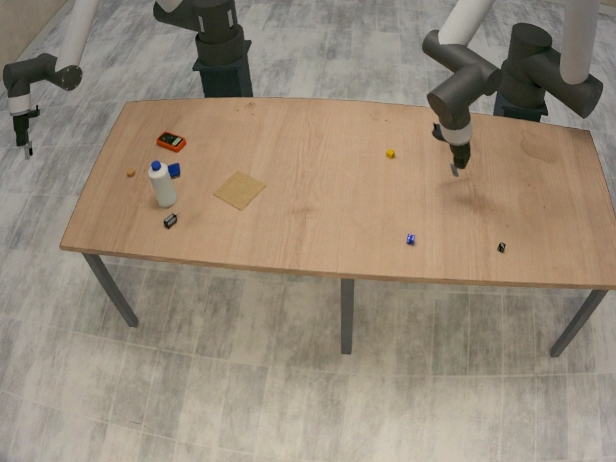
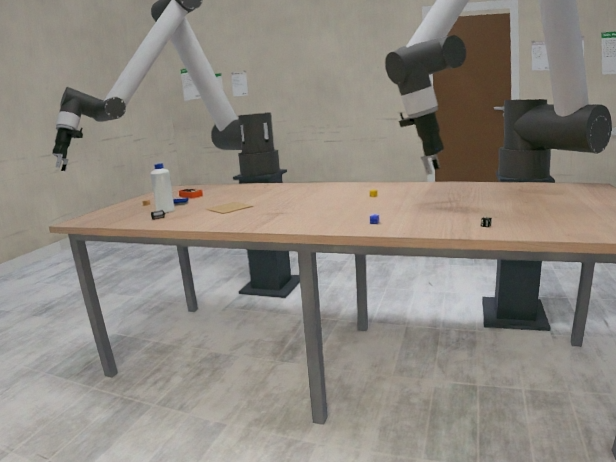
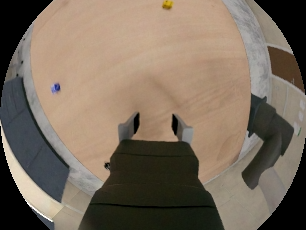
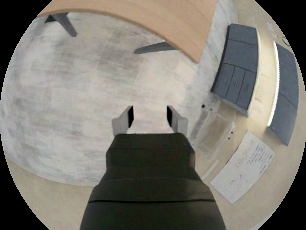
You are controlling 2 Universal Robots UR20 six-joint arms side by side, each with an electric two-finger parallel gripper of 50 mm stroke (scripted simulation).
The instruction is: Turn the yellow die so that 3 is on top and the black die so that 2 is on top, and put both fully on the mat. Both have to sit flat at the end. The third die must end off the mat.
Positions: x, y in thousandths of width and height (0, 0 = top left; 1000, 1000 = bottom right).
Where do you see a tan mat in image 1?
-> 389, 412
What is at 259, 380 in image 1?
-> A white bottle.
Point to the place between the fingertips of the left gripper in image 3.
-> At 508, 520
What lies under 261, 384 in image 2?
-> A white bottle.
